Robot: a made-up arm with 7 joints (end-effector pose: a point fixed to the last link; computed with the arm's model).
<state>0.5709 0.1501 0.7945 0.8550 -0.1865 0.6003 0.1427</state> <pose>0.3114 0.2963 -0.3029 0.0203 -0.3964 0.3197 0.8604</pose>
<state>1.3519 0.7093 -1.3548 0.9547 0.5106 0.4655 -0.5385</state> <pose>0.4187 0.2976 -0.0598 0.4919 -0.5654 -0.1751 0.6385</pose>
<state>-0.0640 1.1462 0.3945 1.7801 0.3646 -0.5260 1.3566</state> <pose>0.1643 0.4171 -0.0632 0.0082 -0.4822 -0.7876 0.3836</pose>
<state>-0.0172 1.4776 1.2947 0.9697 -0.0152 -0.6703 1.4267</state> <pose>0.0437 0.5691 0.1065 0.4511 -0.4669 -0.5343 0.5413</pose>
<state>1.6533 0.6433 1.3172 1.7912 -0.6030 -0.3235 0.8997</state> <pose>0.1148 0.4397 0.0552 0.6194 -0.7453 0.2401 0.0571</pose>
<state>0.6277 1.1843 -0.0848 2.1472 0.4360 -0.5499 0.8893</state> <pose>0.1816 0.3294 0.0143 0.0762 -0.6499 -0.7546 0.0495</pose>
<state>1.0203 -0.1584 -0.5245 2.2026 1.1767 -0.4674 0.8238</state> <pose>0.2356 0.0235 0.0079 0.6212 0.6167 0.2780 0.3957</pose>
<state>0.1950 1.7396 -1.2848 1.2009 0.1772 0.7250 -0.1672</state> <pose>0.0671 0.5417 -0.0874 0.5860 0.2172 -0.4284 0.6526</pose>
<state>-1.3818 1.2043 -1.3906 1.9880 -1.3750 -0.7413 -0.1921</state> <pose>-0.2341 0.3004 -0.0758 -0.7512 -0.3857 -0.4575 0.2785</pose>
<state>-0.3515 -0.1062 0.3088 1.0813 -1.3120 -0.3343 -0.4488</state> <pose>0.0052 0.1373 -0.4401 0.3487 -0.4674 -0.3875 0.7140</pose>
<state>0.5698 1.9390 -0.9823 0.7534 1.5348 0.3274 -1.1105</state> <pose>0.0241 0.5952 0.0934 0.7932 -0.1647 0.4310 0.3975</pose>
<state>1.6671 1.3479 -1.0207 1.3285 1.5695 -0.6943 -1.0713</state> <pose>0.2208 0.4536 0.1162 0.0444 -0.8216 0.5565 0.1150</pose>
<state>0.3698 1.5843 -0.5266 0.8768 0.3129 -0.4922 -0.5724</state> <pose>0.1391 0.5719 -0.0168 0.6469 -0.5860 -0.2183 0.4364</pose>
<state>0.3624 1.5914 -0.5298 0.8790 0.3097 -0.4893 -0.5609</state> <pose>0.1380 0.5721 -0.0154 0.6456 -0.5799 -0.2279 0.4416</pose>
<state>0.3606 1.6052 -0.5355 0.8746 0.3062 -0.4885 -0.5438</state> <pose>0.1352 0.5735 -0.0106 0.6471 -0.5707 -0.2385 0.4459</pose>
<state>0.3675 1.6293 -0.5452 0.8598 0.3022 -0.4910 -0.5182</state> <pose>0.1294 0.5769 -0.0007 0.6529 -0.5564 -0.2504 0.4488</pose>
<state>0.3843 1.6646 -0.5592 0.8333 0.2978 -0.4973 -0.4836</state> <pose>0.1198 0.5820 0.0151 0.6636 -0.5363 -0.2626 0.4505</pose>
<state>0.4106 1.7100 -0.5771 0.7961 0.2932 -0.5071 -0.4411</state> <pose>0.1058 0.5878 0.0360 0.6789 -0.5106 -0.2734 0.4513</pose>
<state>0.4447 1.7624 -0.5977 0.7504 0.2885 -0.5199 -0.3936</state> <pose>0.0874 0.5933 0.0604 0.6976 -0.4804 -0.2807 0.4515</pose>
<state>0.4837 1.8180 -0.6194 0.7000 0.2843 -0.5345 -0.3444</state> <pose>0.0650 0.5972 0.0860 0.7179 -0.4478 -0.2832 0.4517</pose>
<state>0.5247 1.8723 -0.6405 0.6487 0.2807 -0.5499 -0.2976</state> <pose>0.0403 0.5990 0.1102 0.7379 -0.4156 -0.2803 0.4519</pose>
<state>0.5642 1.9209 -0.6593 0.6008 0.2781 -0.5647 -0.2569</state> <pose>0.0156 0.5987 0.1308 0.7560 -0.3869 -0.2729 0.4520</pose>
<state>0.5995 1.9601 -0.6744 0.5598 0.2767 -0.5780 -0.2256</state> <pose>-0.0066 0.5972 0.1464 0.7710 -0.3643 -0.2627 0.4514</pose>
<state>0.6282 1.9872 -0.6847 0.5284 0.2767 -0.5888 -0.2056</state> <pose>-0.0238 0.5955 0.1564 0.7823 -0.3496 -0.2518 0.4498</pose>
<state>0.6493 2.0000 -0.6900 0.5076 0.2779 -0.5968 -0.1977</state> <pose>-0.0345 0.5946 0.1608 0.7896 -0.3438 -0.2419 0.4470</pose>
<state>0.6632 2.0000 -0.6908 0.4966 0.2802 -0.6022 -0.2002</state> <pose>-0.0387 0.5951 0.1605 0.7933 -0.3459 -0.2337 0.4431</pose>
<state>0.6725 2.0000 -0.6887 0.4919 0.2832 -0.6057 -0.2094</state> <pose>-0.0410 0.5952 0.1604 0.7971 -0.3503 -0.2265 0.4365</pose>
